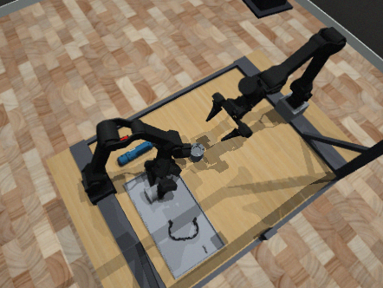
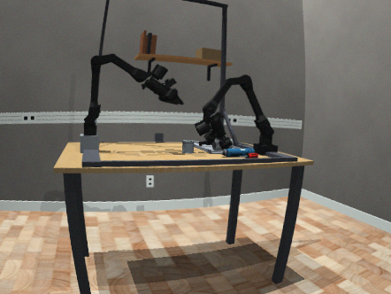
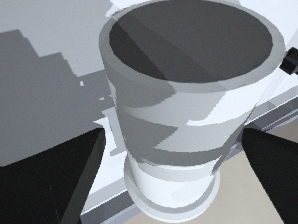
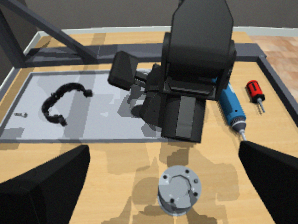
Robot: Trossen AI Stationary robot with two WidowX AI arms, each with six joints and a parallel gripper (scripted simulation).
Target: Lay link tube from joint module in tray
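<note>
Right now my left hand is 1 cm past the grey link tube and 2 cm above it. Also, from my left hand: small red tool 27 cm ahead, 5 cm to the left, 4 cm below; joint module 8 cm ahead, 21 cm to the right, 2 cm below; grey tray 12 cm behind, 1 cm to the right, 5 cm below.
</note>
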